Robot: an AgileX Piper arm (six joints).
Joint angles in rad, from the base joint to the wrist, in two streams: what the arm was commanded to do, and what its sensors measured. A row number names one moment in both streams.
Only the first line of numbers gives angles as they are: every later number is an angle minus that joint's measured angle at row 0.
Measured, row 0:
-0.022 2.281 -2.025 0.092 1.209 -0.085
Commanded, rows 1 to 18:
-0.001 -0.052 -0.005 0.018 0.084 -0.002
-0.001 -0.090 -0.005 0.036 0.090 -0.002
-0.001 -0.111 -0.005 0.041 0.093 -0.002
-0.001 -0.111 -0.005 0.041 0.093 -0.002
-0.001 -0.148 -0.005 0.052 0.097 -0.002
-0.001 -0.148 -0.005 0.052 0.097 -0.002
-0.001 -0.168 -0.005 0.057 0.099 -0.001
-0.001 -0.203 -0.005 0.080 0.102 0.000
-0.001 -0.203 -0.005 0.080 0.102 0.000
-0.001 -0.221 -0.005 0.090 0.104 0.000
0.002 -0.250 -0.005 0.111 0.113 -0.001
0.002 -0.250 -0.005 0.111 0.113 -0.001
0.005 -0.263 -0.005 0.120 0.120 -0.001
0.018 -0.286 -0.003 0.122 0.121 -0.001
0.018 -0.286 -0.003 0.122 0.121 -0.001
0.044 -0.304 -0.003 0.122 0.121 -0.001
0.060 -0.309 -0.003 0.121 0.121 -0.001
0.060 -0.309 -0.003 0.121 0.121 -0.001
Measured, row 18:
0.024 -0.283 -0.002 0.107 0.004 0.000
